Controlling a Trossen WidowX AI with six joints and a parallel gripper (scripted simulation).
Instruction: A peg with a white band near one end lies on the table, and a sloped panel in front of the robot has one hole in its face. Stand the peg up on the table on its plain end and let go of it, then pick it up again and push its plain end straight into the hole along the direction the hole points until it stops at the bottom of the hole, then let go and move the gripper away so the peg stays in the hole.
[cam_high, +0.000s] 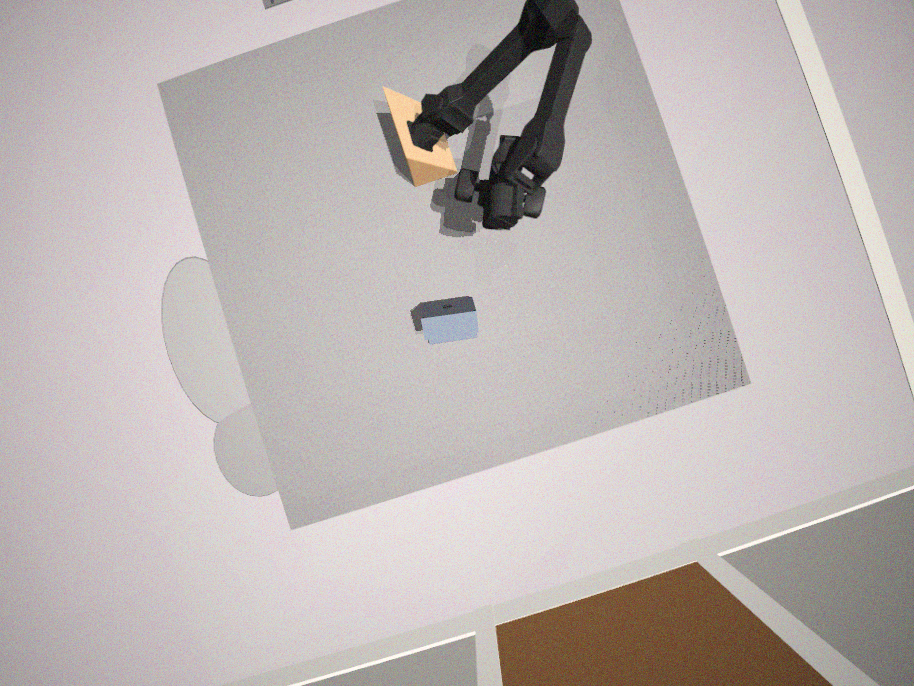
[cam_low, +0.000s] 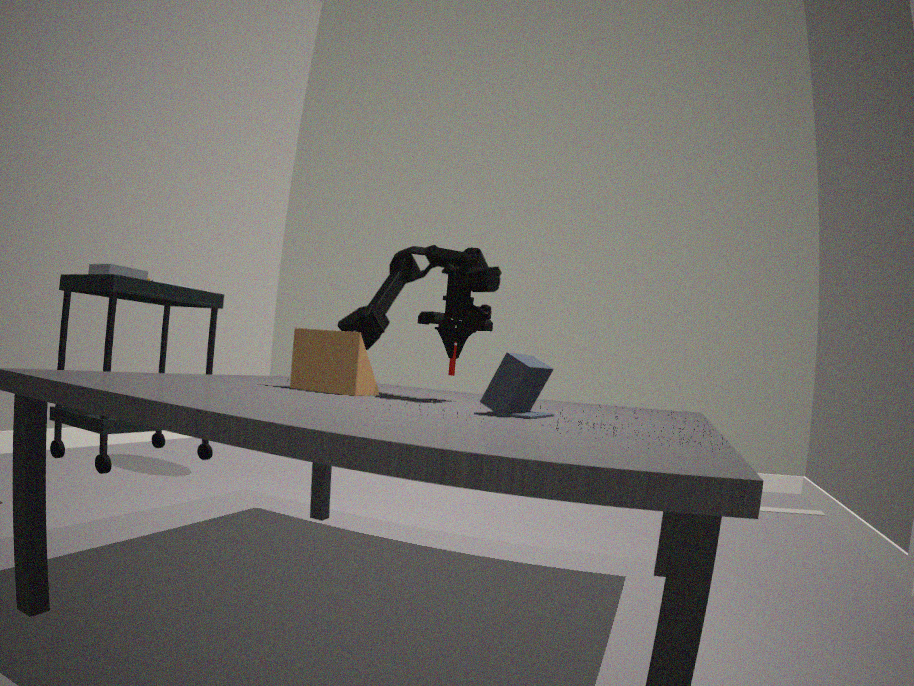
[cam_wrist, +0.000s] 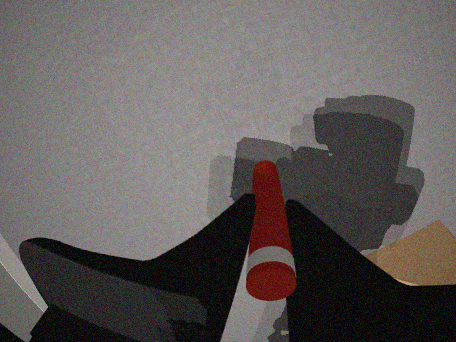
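The sloped panel lies 210 mm ahead of my gripper tip, 180 mm to the right of it and 40 mm below it. Round my gripper tip: red peg (20 mm above).
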